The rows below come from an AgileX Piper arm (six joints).
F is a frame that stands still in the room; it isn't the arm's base.
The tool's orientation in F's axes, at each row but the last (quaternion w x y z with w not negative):
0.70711, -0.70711, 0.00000, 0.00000
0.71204, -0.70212, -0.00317, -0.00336
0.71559, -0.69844, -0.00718, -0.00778
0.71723, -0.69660, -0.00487, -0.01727
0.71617, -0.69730, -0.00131, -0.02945
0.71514, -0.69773, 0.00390, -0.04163
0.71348, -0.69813, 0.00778, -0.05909
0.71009, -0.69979, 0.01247, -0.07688
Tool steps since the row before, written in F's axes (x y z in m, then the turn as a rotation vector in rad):
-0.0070, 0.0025, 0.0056, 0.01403, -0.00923, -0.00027
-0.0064, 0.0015, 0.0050, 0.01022, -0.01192, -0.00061
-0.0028, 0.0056, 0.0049, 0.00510, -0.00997, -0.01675
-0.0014, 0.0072, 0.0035, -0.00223, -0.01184, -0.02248
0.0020, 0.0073, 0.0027, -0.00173, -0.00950, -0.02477
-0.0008, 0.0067, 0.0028, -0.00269, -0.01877, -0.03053
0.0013, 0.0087, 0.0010, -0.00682, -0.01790, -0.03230
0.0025, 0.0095, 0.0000, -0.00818, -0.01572, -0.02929
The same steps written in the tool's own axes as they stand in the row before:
-0.0070, -0.0056, 0.0025, 0.01403, 0.00027, -0.00923
-0.0064, -0.0050, 0.0016, 0.01022, 0.00054, -0.01193
-0.0027, -0.0048, 0.0057, 0.00476, 0.01661, -0.01037
-0.0014, -0.0033, 0.0073, -0.00271, 0.02205, -0.01253
0.0018, -0.0024, 0.0074, -0.00241, 0.02442, -0.01024
-0.0011, -0.0027, 0.0067, -0.00306, 0.02990, -0.01970
0.0005, -0.0007, 0.0088, -0.00737, 0.03138, -0.01926
0.0013, 0.0003, 0.0097, -0.00872, 0.02828, -0.01721

